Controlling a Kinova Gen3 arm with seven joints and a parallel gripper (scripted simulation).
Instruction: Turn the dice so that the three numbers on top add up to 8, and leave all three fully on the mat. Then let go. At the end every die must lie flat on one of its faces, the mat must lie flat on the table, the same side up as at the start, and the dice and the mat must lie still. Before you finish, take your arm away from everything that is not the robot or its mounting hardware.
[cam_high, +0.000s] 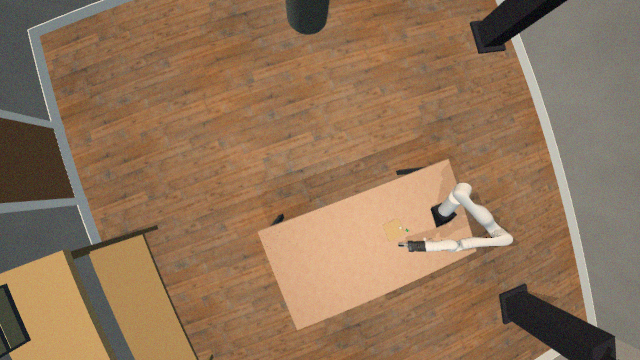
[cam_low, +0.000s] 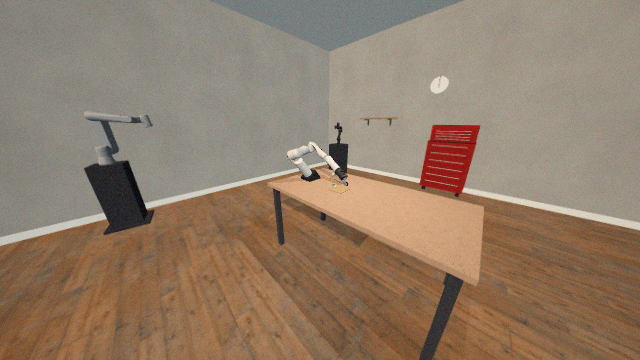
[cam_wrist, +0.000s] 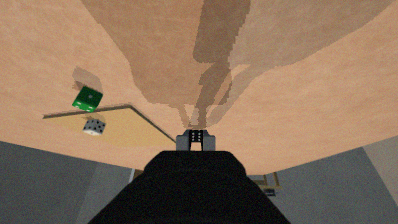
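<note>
Now: the black die 1 cm ahead of my hand and 1 cm below it. From my hand the other things lie so: green die (8 cm behind, 9 cm to the right, 1 cm below); then tan mat (3 cm ahead, 13 cm to the right, 2 cm below); then white die (2 cm behind, 13 cm to the right, 1 cm below).
</note>
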